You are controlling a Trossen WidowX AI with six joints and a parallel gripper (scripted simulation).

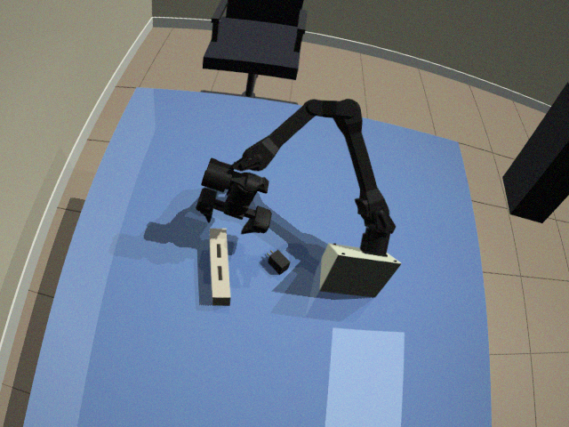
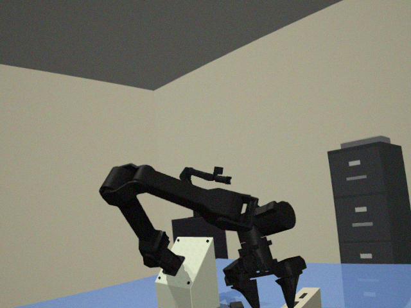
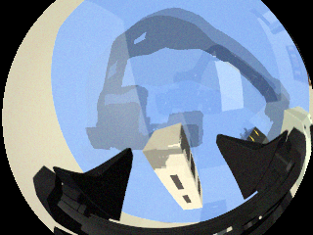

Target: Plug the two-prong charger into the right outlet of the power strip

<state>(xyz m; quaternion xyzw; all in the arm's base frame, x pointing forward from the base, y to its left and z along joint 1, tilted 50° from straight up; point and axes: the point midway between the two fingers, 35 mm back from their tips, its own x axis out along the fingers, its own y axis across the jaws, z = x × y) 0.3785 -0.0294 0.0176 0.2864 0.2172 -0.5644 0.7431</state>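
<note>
My gripper tip is 14 cm past the dark grey charger, 4 cm to the right of it and 4 cm above it.
</note>
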